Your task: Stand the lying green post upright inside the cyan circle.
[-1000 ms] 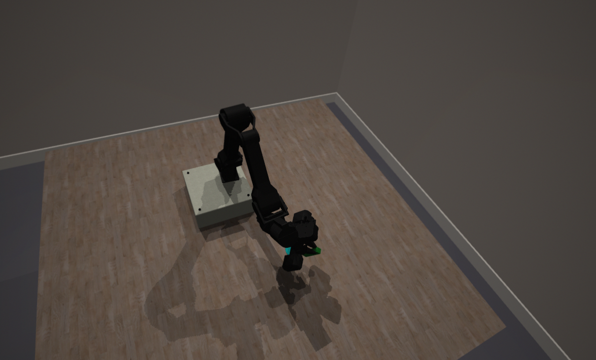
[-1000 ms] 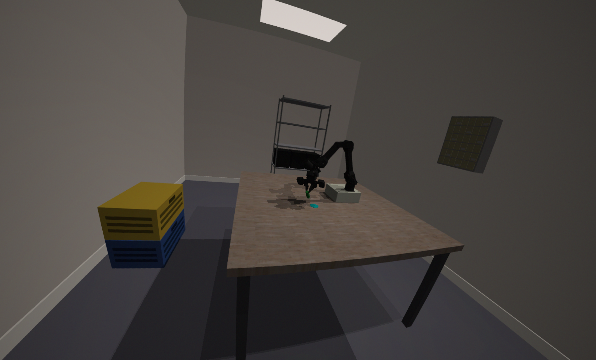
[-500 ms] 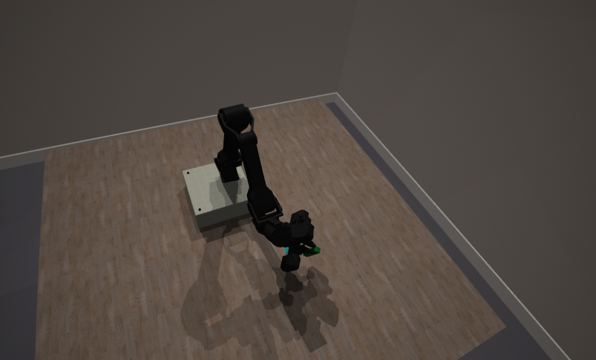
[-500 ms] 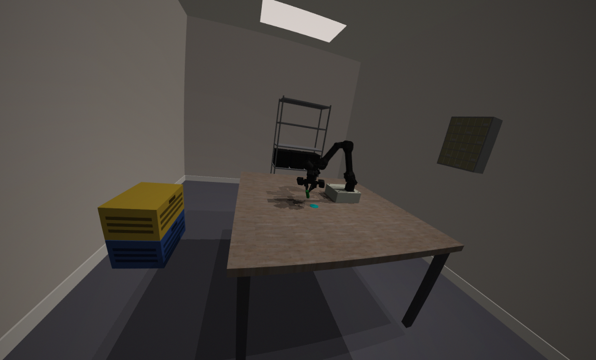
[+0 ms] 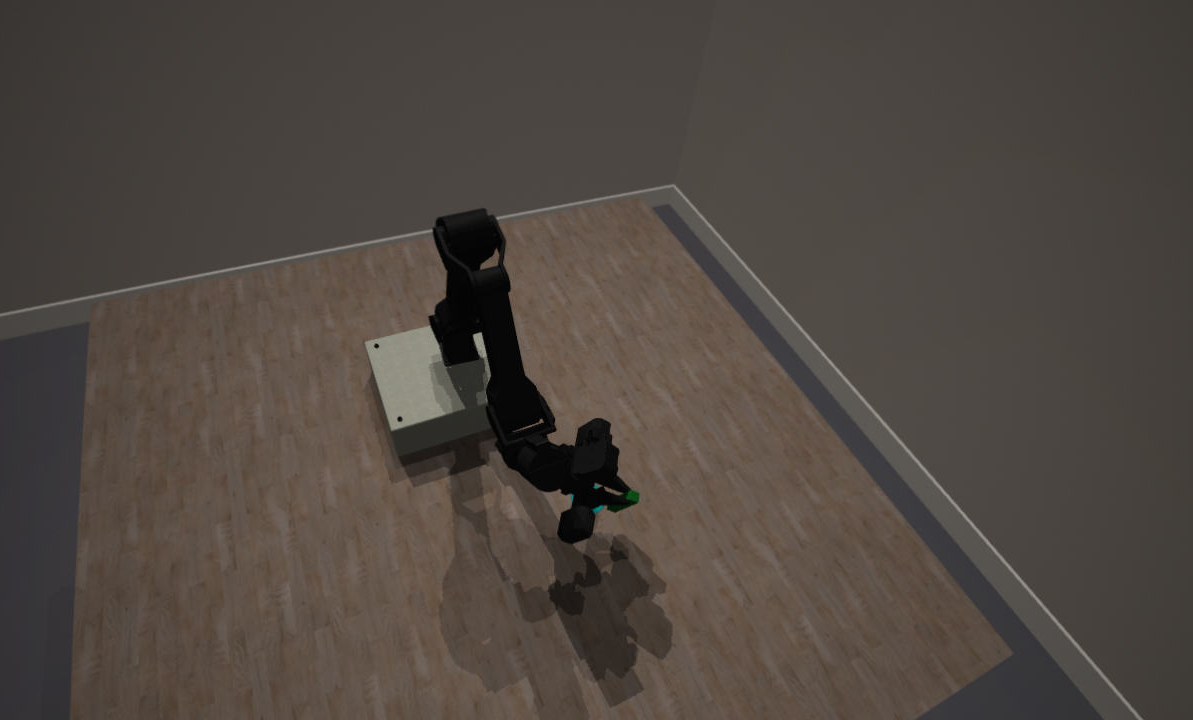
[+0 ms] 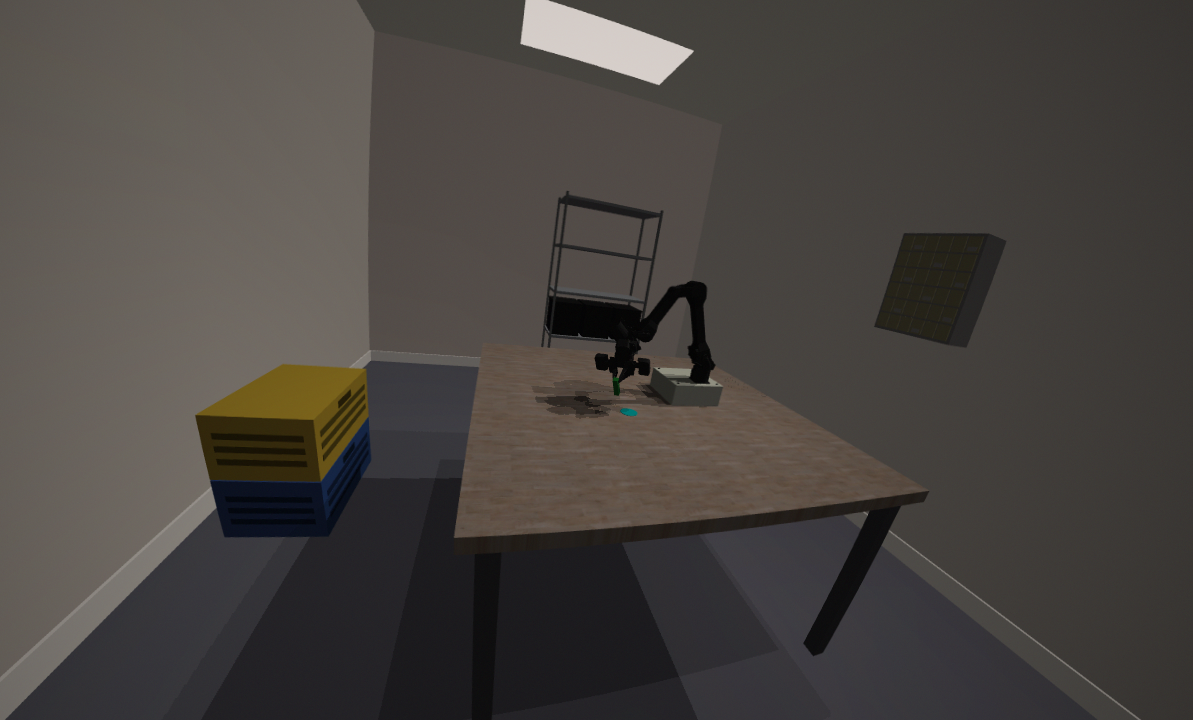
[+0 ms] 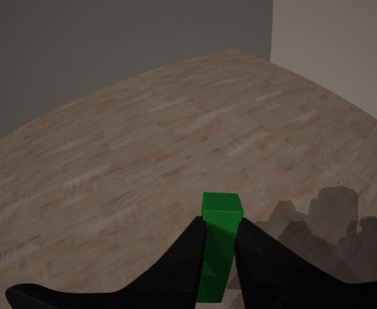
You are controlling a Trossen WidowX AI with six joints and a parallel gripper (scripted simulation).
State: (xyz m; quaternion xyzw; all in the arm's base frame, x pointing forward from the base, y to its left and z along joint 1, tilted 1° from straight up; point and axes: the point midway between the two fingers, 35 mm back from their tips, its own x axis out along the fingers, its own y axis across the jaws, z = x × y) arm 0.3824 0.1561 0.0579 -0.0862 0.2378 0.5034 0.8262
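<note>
Right now my gripper tip is 12 cm above the cyan circle, 7 cm past it and 3 cm to the left of it. Round my gripper tip: green post 2 cm below, 1 cm to the right, 1 cm behind.
</note>
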